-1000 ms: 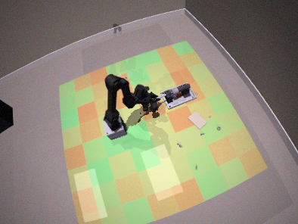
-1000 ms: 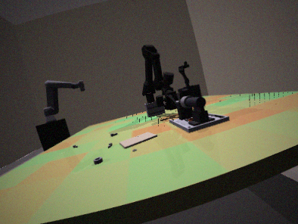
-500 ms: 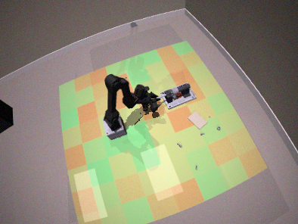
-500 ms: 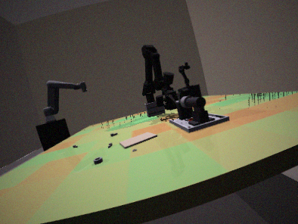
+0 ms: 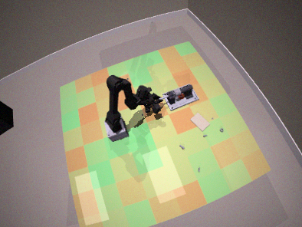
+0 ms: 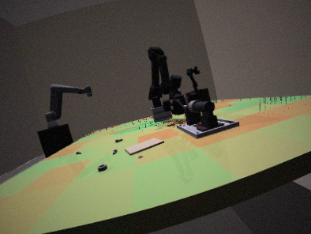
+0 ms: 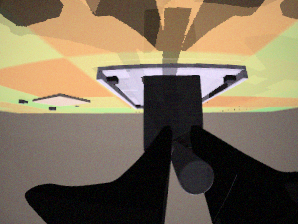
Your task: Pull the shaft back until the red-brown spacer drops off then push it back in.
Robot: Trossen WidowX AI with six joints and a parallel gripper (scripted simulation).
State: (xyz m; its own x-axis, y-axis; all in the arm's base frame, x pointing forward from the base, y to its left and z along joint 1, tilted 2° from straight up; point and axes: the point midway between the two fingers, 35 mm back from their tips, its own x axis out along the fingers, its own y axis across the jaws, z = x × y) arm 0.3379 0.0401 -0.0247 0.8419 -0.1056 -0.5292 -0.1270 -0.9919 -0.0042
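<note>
The shaft lies 50 mm ahead of my gripper tip, 10 mm to the right of it and 20 mm above it. Round my gripper tip: flat tan plate: 150 mm ahead, 260 mm to the right, 60 mm below; then red-brown spacer: 150 mm ahead, 20 mm to the right, 50 mm below.
</note>
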